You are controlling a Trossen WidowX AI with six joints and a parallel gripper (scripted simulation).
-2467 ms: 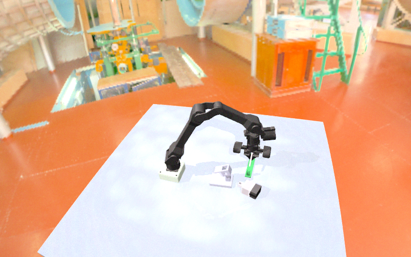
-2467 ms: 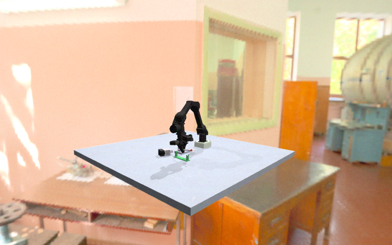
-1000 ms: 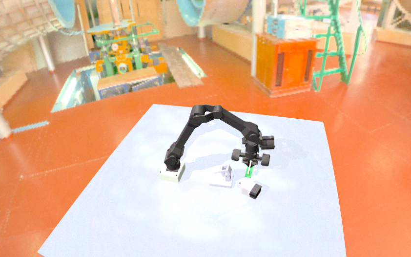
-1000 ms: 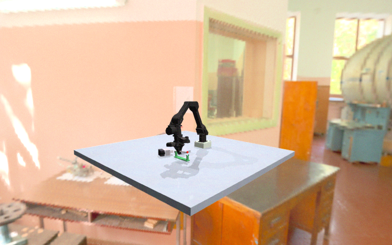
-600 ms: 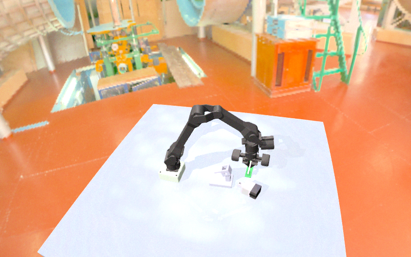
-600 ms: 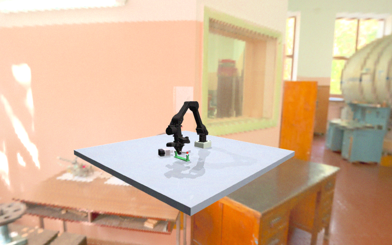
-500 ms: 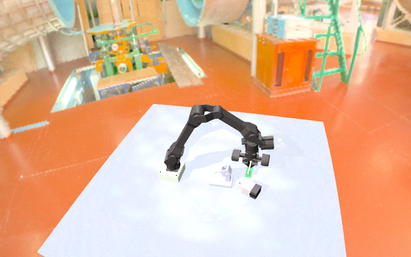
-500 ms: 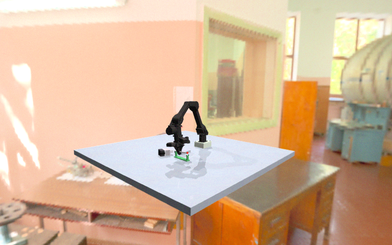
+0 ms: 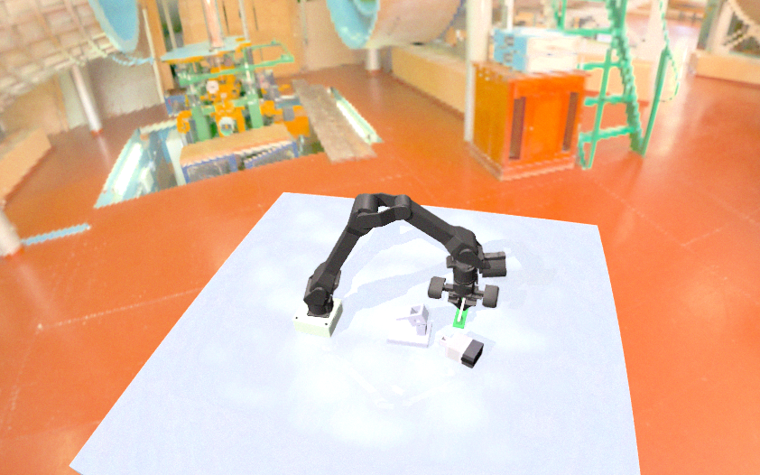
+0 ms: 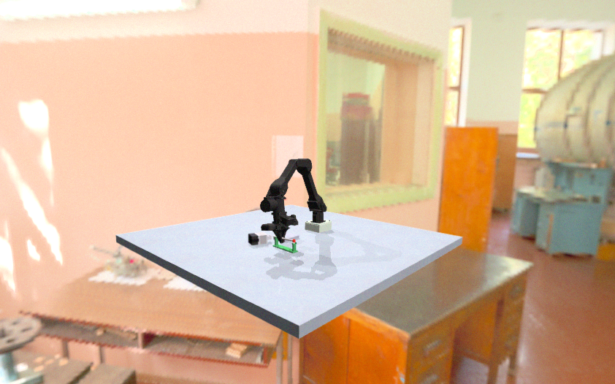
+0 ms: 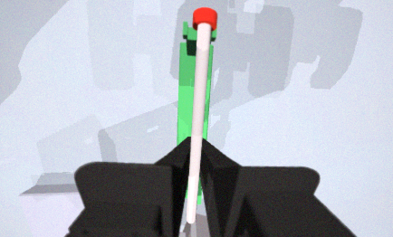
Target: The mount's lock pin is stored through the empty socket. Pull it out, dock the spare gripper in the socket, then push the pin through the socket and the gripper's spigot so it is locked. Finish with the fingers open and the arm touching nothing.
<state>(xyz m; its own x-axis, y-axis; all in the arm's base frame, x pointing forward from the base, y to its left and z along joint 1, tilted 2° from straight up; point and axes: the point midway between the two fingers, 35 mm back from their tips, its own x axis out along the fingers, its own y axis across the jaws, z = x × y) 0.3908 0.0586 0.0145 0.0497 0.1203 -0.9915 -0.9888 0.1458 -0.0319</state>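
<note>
My gripper tip is 20 mm to the right of the green cradle. Round my gripper tip: spare gripper (140 mm to the right); mount (130 mm behind, 80 mm to the right, 30 mm above).
</note>
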